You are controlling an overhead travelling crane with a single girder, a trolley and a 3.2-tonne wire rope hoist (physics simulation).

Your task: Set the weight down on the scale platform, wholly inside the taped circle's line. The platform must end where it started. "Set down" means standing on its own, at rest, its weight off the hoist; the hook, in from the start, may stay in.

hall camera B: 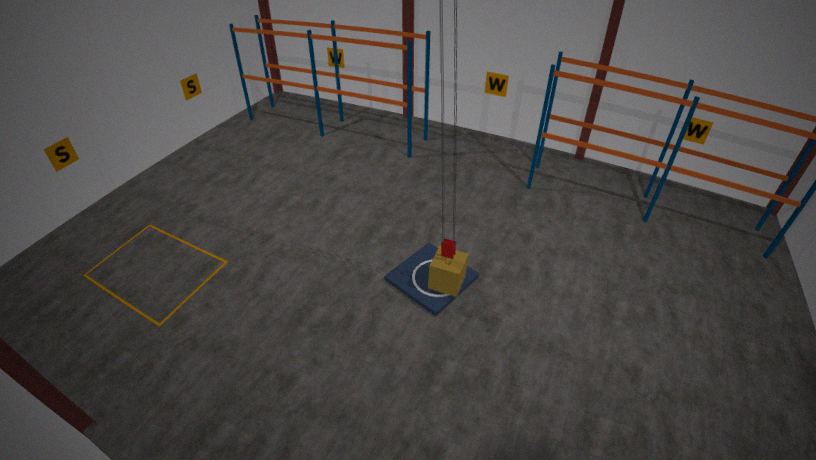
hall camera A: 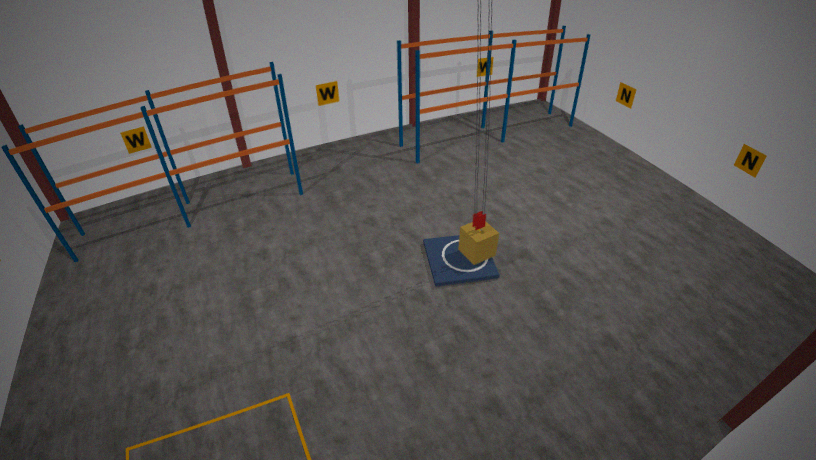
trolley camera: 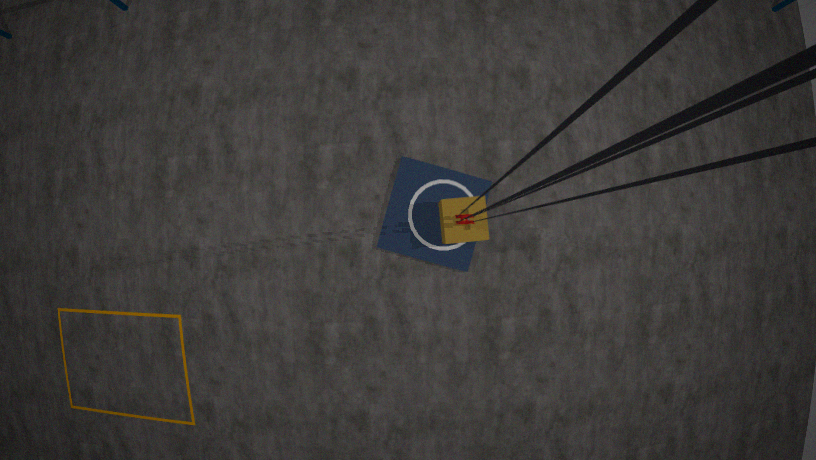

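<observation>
The weight, a yellow block (hall camera A: 477,246) (hall camera B: 447,278) (trolley camera: 480,232), hangs upright from my red hook block (hall camera A: 478,221) (hall camera B: 448,249) (trolley camera: 464,219), the hook in its top. It appears slightly above the blue scale platform (hall camera A: 442,277) (hall camera B: 400,277) (trolley camera: 411,171); its shadow falls to its left in the trolley view. The exact gap cannot be told. The white taped circle (hall camera A: 443,255) (hall camera B: 413,277) (trolley camera: 410,214) shows on the platform. In the trolley view the weight covers the circle's right part and reaches past its line and the platform's right edge. The covered part of the line is hidden.
Blue and orange racks (hall camera A: 417,114) (hall camera B: 409,102) stand along the W wall. A yellow marked rectangle (hall camera A: 207,421) (hall camera B: 193,293) (trolley camera: 125,312) lies on the floor away from the platform. The ropes (trolley camera: 582,108) run to the upper right in the trolley view.
</observation>
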